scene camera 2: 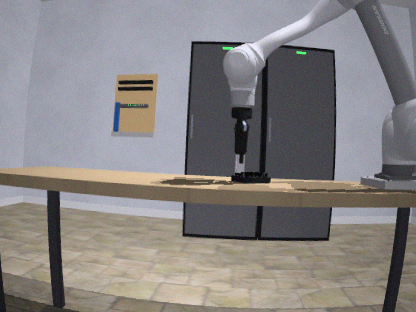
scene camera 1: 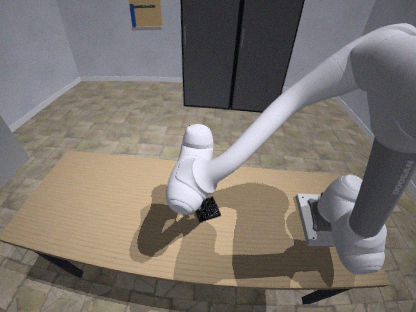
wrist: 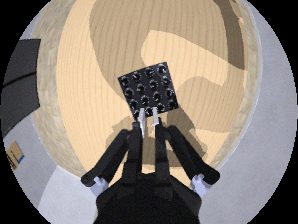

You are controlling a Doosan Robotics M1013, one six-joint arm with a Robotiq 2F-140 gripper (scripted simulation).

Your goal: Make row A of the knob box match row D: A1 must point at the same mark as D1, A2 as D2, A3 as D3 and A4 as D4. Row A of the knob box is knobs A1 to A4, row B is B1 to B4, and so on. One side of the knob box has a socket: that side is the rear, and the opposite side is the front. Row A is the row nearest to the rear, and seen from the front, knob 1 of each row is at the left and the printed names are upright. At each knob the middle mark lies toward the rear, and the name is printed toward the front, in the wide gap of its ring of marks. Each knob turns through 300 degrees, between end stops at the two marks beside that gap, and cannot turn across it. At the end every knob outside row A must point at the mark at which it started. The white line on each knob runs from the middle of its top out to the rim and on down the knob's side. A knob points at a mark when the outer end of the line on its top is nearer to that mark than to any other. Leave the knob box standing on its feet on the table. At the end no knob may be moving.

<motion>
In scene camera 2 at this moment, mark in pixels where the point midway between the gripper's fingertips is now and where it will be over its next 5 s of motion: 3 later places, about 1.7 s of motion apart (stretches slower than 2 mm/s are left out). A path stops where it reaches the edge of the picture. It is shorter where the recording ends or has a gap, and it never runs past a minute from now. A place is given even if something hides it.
My gripper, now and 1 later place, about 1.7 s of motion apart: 239, 172; 241, 155
</motion>
